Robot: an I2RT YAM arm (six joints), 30 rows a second.
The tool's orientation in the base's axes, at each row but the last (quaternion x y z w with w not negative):
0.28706, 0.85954, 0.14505, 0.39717
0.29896, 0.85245, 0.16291, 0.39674
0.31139, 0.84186, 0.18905, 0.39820
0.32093, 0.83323, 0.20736, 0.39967
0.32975, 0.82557, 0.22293, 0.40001
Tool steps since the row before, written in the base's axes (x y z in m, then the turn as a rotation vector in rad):
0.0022, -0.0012, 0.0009, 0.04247, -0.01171, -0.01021
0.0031, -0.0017, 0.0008, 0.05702, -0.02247, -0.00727
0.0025, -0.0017, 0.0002, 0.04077, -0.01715, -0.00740
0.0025, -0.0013, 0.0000, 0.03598, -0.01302, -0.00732
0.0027, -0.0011, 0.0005, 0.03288, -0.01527, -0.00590
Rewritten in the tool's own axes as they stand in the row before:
-0.0024, 0.0003, 0.0011, -0.02308, 0.00190, 0.03884
-0.0031, 0.0003, 0.0018, -0.03903, 0.00069, 0.04781
-0.0025, -0.0002, 0.0017, -0.02742, -0.00155, 0.03545
-0.0021, 0.0000, 0.0019, -0.02229, -0.00035, 0.03195
-0.0023, 0.0006, 0.0018, -0.02322, -0.00212, 0.02838

